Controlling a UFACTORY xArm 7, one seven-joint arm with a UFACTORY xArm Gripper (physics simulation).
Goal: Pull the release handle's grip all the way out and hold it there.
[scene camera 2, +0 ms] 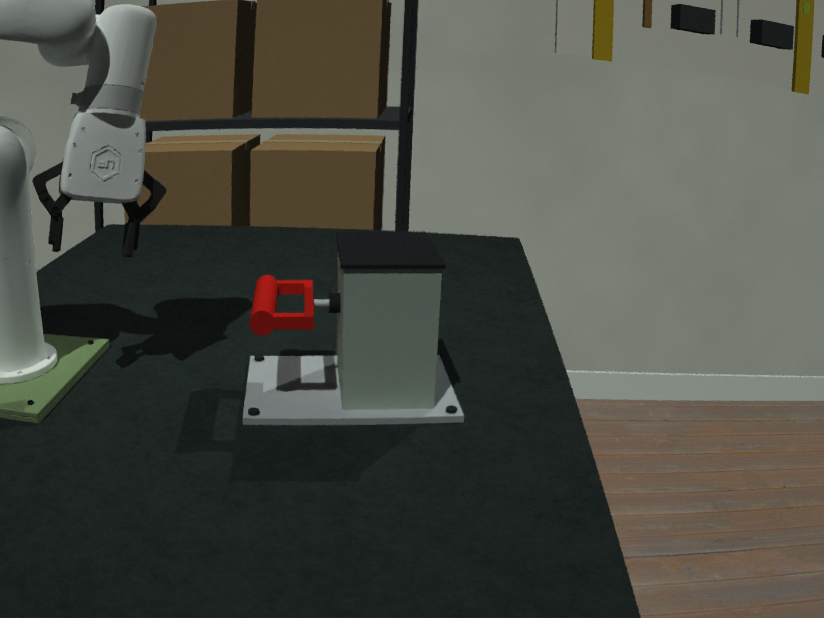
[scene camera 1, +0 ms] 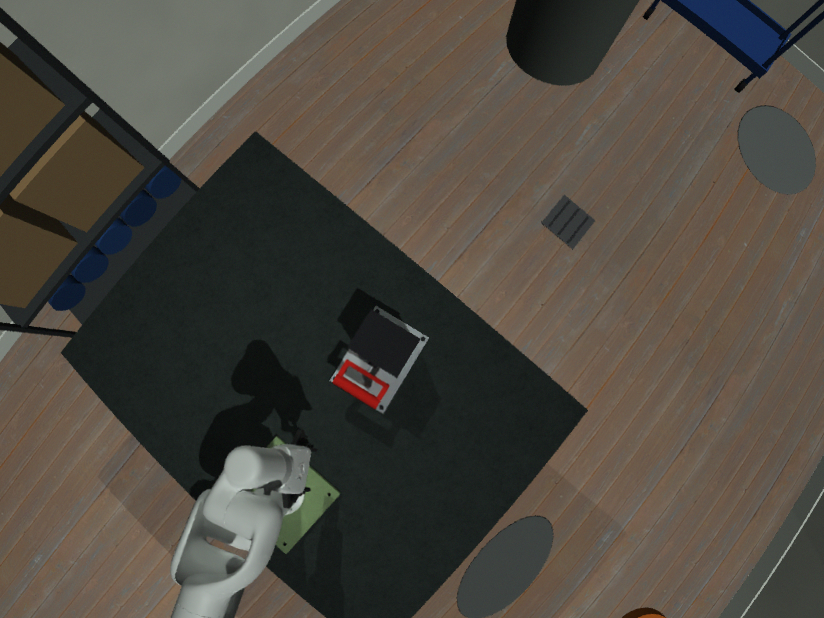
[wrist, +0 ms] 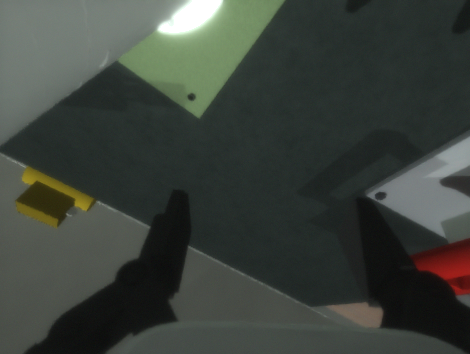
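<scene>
The release handle's red grip (scene camera 1: 358,393) (scene camera 2: 264,306) (wrist: 445,259) is a horizontal bar on a red frame. In scene camera 2 a short pale rod (scene camera 2: 321,302) joins the frame to a black collar on the pale grey-green housing (scene camera 2: 389,339), which has a black lid (scene camera 1: 386,341) (scene camera 2: 389,251). The housing stands on a light grey base plate (scene camera 1: 399,385) (scene camera 2: 292,407) (wrist: 415,195). My gripper (scene camera 1: 302,467) (scene camera 2: 92,252) (wrist: 267,213) is open and empty, pointing down. It is left of the grip and higher in scene camera 2, apart from it. In the wrist view the right finger partly hides the grip.
The arm stands on a green mounting plate (scene camera 1: 312,505) (scene camera 2: 73,372) (wrist: 210,65) on the dark table (scene camera 1: 465,399) (scene camera 2: 465,518) (wrist: 280,120). A shelf unit (scene camera 2: 407,113) with cardboard boxes (scene camera 2: 319,182) stands behind the table. A yellow object (wrist: 60,187) shows past the table edge in the wrist view.
</scene>
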